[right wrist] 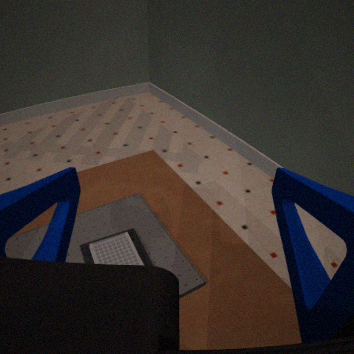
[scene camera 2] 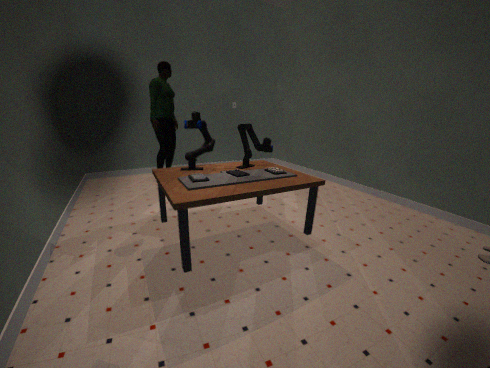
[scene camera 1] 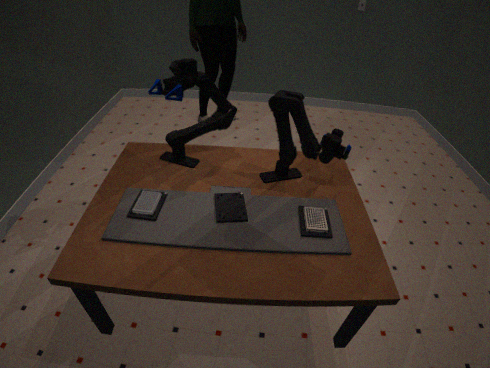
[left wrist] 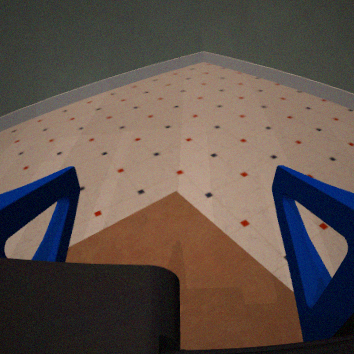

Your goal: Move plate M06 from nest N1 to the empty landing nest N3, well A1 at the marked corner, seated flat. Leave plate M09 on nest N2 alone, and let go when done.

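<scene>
A pale plate (scene camera 1: 148, 202) (scene camera 2: 198, 177) (right wrist: 116, 250) sits in a dark nest (scene camera 1: 135, 216) at the picture's left. A plate with visible wells (scene camera 1: 316, 219) (scene camera 2: 275, 170) sits in a nest (scene camera 1: 317, 235) at the right. Labels are unreadable, so I cannot tell which is M06 or M09. The middle nest (scene camera 1: 231, 207) (scene camera 2: 237, 173) is empty. My right gripper (scene camera 1: 165, 91) (scene camera 2: 193, 124) (right wrist: 175, 178) is open and empty, high above and behind the pale plate. My left gripper (scene camera 1: 347, 151) (left wrist: 175, 176) is open and empty, above the table's right edge, behind the welled plate.
The nests stand on a grey mat (scene camera 1: 180, 235) (scene camera 2: 215, 181) (right wrist: 170, 260) on the wooden table (scene camera 1: 225, 275) (left wrist: 150, 240). A small grey piece (scene camera 1: 220, 189) lies behind the middle nest. A person in green (scene camera 1: 215, 45) (scene camera 2: 162, 100) stands behind the table.
</scene>
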